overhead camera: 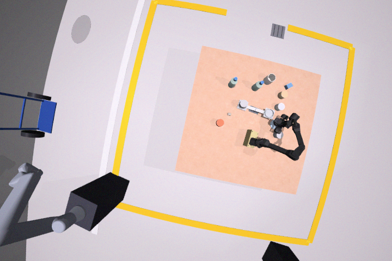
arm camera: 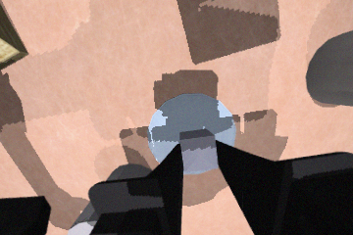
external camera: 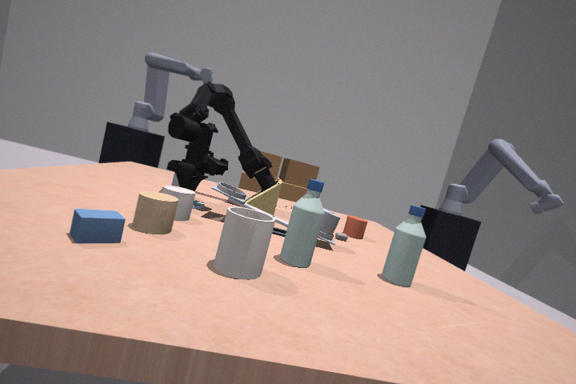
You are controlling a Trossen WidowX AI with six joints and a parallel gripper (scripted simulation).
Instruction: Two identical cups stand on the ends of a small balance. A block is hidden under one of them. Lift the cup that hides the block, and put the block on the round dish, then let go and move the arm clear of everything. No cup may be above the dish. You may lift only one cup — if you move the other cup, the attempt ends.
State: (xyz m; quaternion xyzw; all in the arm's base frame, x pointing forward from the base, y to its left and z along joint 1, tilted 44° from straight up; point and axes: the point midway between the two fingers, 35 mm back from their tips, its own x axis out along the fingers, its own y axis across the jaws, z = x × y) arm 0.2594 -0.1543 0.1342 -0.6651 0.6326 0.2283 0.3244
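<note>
Now: the small block right at my gripper tip. Also, from my gripper tip: grey cup 90 mm behind, 70 mm to the right, 20 mm above; then round pale blue dish 20 mm below; then white cylinder 170 mm ahead, 20 mm to the left, 20 mm above.
</note>
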